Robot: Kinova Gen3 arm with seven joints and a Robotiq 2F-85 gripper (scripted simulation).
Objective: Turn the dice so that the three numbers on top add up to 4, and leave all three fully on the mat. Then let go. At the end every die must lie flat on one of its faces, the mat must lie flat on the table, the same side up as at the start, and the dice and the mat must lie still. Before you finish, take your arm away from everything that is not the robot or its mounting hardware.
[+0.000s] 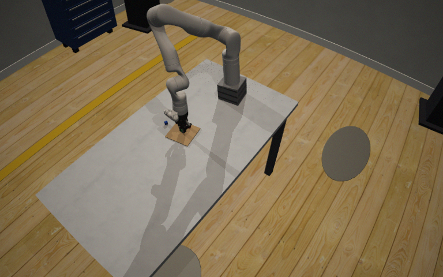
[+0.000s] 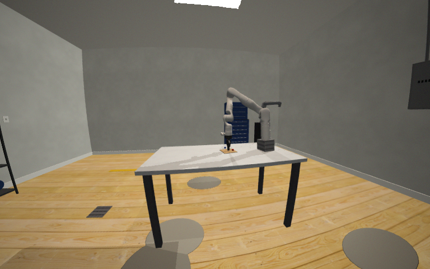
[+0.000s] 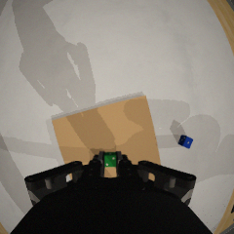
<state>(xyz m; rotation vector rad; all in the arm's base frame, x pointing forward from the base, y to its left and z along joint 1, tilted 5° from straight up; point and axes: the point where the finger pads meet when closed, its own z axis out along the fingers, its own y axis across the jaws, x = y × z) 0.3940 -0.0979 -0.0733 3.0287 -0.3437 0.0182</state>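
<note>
The green die lies 10 mm below my hand. The rest, counted from my hand: blue die 120 mm to the right, 20 mm below, 10 mm behind; tan mat 30 mm below; red die 50 mm behind, 20 mm below, 10 mm to the left.
</note>
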